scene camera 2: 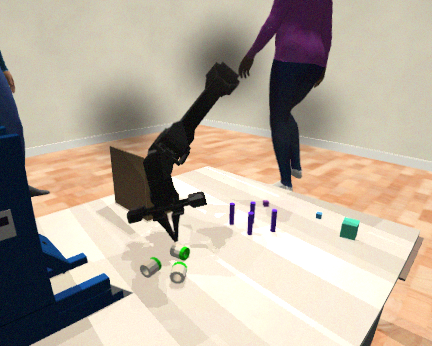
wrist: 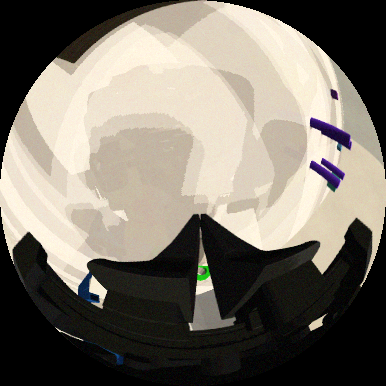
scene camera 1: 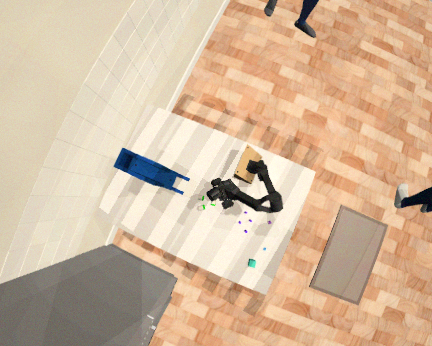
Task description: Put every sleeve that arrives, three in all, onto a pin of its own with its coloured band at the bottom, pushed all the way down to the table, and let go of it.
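My gripper is shut and empty, its fingertips together close to the nearest sleeve; their exact height above it is unclear. That grey sleeve lies on its side, its green band facing right in scene camera 2. A second sleeve lies to the left and a third sleeve lies in front, both on their sides with grey ends toward that camera. In the wrist view a green band shows through the gap between the fingers; the fingers hide the rest. Several upright purple pins stand apart, without sleeves.
A blue chute stands beyond the sleeves. A wooden board stands near the arm. A small purple cube, a small blue cube and a teal block lie past the pins.
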